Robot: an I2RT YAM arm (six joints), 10 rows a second.
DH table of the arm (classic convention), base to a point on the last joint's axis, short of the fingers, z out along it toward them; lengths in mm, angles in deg. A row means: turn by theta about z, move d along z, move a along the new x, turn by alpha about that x. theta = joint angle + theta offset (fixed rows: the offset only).
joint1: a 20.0  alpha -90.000  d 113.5  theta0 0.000
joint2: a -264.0  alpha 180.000  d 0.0  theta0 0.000
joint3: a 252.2  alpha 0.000  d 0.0  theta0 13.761
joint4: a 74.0  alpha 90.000  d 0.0  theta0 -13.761
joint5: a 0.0  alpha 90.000  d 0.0  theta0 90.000
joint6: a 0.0  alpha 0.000  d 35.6  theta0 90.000
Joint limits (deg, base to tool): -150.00..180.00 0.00..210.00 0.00..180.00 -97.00..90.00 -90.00..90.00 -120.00..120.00
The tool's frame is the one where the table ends.
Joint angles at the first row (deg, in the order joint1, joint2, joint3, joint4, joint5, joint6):
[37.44, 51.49, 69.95, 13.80, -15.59, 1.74]
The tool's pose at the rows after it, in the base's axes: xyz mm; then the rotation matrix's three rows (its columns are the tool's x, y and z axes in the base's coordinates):
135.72, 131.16, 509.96; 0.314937, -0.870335, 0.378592; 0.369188, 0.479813, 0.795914; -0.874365, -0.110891, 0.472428
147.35, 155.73, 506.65; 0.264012, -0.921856, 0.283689; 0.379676, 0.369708, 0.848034; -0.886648, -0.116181, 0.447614
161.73, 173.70, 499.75; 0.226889, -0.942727, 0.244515; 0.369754, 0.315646, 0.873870; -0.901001, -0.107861, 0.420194
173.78, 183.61, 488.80; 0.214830, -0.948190, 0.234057; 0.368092, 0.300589, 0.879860; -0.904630, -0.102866, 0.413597
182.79, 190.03, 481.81; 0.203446, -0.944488, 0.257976; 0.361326, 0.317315, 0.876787; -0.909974, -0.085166, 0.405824
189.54, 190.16, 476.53; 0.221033, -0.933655, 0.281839; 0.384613, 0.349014, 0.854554; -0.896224, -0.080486, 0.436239
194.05, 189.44, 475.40; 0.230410, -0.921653, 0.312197; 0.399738, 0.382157, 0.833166; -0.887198, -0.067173, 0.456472
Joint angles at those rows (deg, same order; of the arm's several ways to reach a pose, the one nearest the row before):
[40.07, 56.68, 71.71, 15.46, -21.43, 4.92]
[42.45, 61.51, 73.21, 18.10, -25.74, 6.50]
[42.98, 65.56, 74.09, 19.95, -28.21, 7.55]
[42.63, 67.93, 72.87, 23.37, -29.27, 8.26]
[42.45, 69.61, 72.51, 24.52, -28.22, 8.44]
[41.66, 70.40, 71.02, 28.64, -26.81, 9.05]
[41.13, 70.93, 70.67, 30.49, -24.97, 9.49]

